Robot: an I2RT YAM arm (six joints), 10 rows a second.
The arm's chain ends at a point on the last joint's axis. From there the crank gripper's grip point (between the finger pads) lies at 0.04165 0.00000 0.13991 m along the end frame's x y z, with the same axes.
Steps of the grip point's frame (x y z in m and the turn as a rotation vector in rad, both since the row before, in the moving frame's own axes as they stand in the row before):
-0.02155, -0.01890, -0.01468, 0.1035, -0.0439, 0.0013
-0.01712, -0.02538, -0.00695, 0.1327, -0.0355, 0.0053
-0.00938, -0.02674, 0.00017, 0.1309, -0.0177, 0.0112
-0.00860, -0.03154, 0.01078, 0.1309, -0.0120, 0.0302
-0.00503, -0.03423, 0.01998, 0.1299, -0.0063, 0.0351
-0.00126, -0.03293, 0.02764, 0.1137, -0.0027, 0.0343
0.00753, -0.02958, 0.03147, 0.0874, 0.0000, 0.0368
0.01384, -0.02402, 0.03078, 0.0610, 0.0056, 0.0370
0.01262, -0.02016, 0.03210, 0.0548, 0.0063, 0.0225
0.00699, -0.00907, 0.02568, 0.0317, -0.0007, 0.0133
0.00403, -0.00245, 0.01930, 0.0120, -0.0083, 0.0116
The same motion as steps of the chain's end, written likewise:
-0.01539, -0.00441, -0.01562, 0.1035, -0.0439, 0.0013
-0.01219, -0.00698, -0.00712, 0.1327, -0.0355, 0.0053
-0.00700, -0.00888, 0.00062, 0.1309, -0.0177, 0.0112
-0.00718, -0.01448, 0.01141, 0.1309, -0.0120, 0.0302
-0.00444, -0.01754, 0.02080, 0.1299, -0.0063, 0.0351
-0.00113, -0.01847, 0.02835, 0.1137, -0.0027, 0.0343
0.00733, -0.01890, 0.03194, 0.0874, 0.0000, 0.0368
0.01293, -0.01705, 0.03123, 0.0610, 0.0056, 0.0370
0.01166, -0.01345, 0.03255, 0.0548, 0.0063, 0.0225
0.00706, -0.00519, 0.02571, 0.0317, -0.0007, 0.0133
0.00519, -0.00125, 0.01897, 0.0120, -0.0083, 0.0116

